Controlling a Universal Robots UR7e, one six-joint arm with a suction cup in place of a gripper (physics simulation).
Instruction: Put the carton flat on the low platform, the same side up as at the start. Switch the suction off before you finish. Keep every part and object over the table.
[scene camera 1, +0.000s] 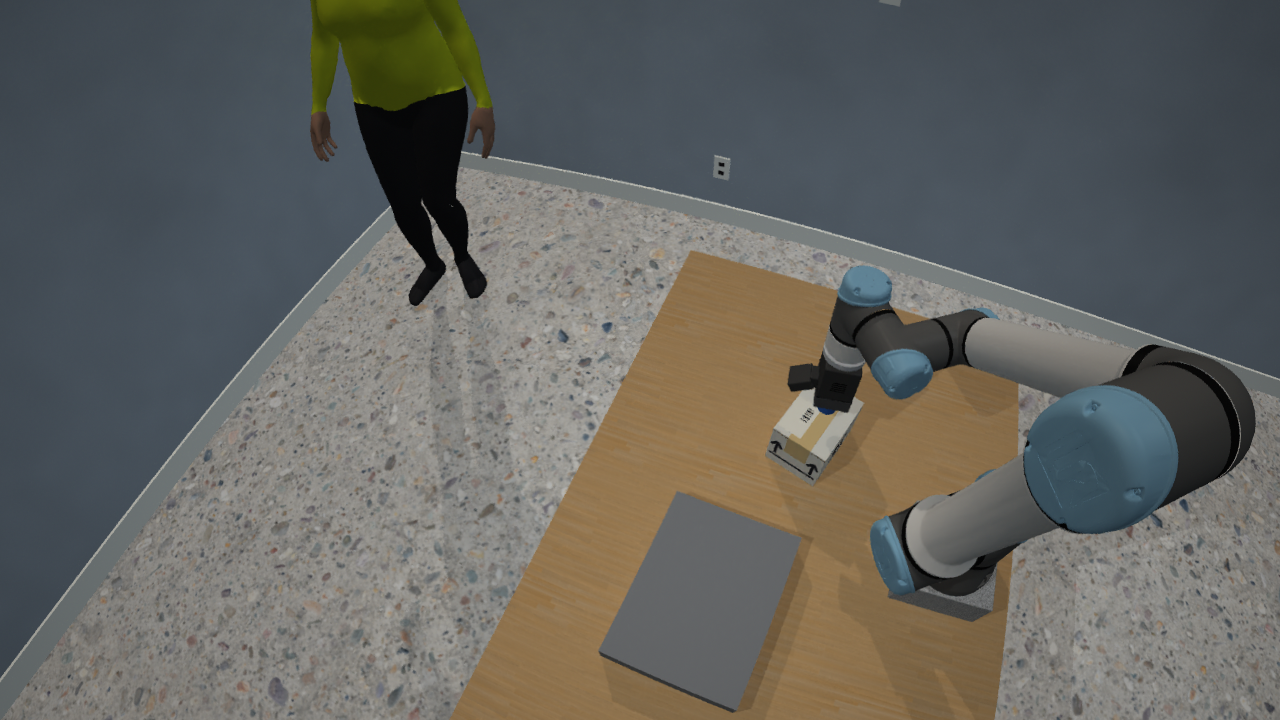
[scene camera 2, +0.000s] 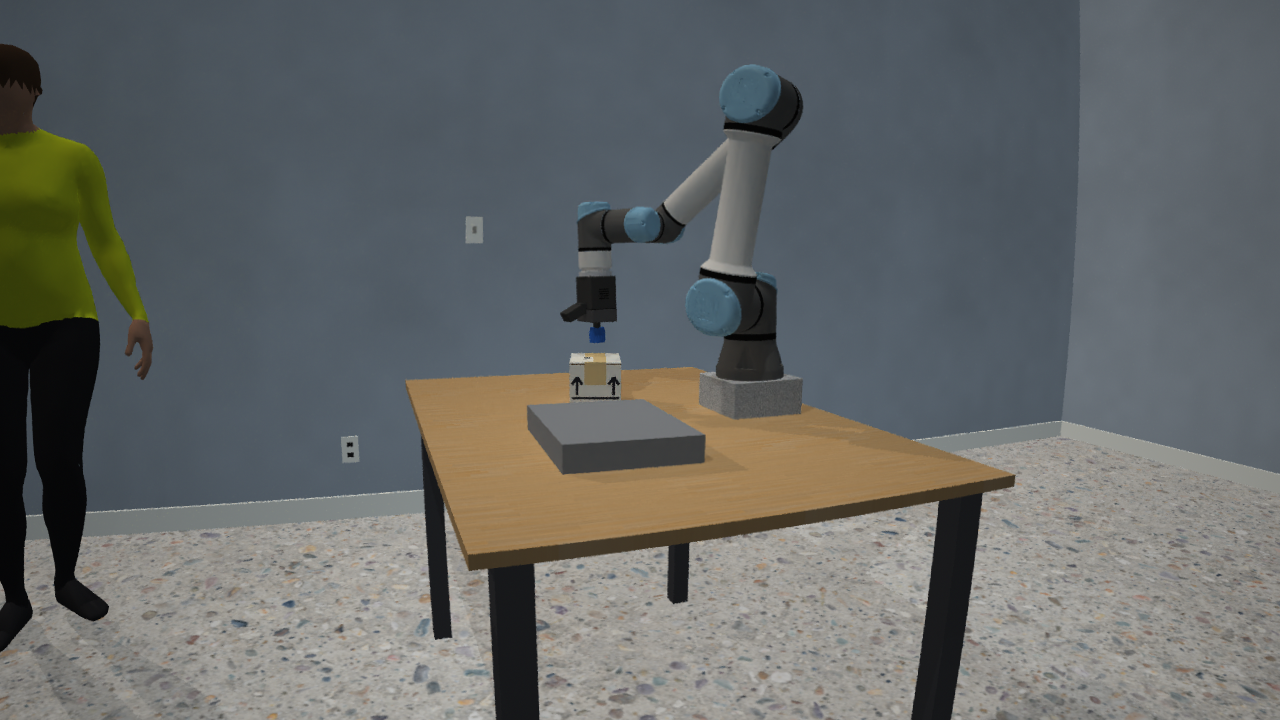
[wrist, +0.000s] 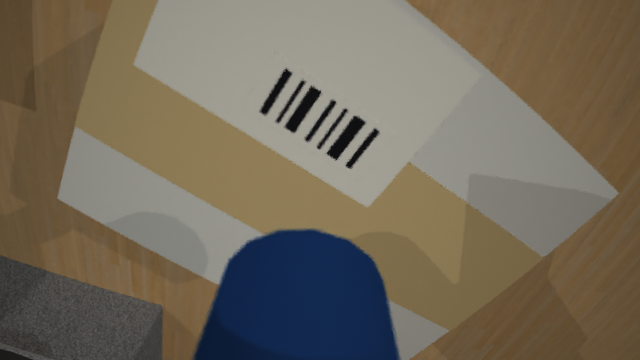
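Seen in the pictures: end effector, tool point: (scene camera 2: 597, 341) (wrist: 302, 295); arm's base, origin of the base link: (scene camera 2: 749, 375).
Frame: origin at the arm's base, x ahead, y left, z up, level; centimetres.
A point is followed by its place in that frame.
The white carton (scene camera 1: 816, 431) @(x 27.8, y -18.9, z 2.9 cm) (scene camera 2: 595, 377) @(x 30.7, y -15.5, z -0.5 cm) (wrist: 320, 125) @(x 29.6, y -22.1, z 2.9 cm) with tan tape and a barcode label on top stands on the wooden table, behind the platform in the scene camera 2 view. The arrows on its side point up. My gripper, a blue suction cup (scene camera 1: 826, 410) (scene camera 2: 597, 334) (wrist: 305, 295), points down over the carton's top; in the scene camera 2 view a small gap shows between them. It is open and holds nothing. The low grey platform (scene camera 1: 702, 595) @(x 42.6, y 13.6, z -2.9 cm) (scene camera 2: 617, 429) @(x 44.6, y 21.4, z -2.9 cm) lies flat on the table, apart from the carton, with nothing on it.
The arm's grey base block (scene camera 1: 948, 601) @(x 0.2, y 8.2, z -1.1 cm) (scene camera 2: 750, 394) @(x 5.5, y 7.5, z -2.5 cm) (wrist: 85, 305) @(x 7.7, y -3.9, z -5.5 cm) stands on the table (scene camera 1: 528, 644) @(x 69.5, y 28.1, z -7.7 cm) (scene camera 2: 787, 474) @(x 25.7, y 43.3, z -7.7 cm), to the right of the platform. A person in a yellow-green top (scene camera 1: 393, 53) (scene camera 2: 49, 223) stands on the floor to the left of the table.
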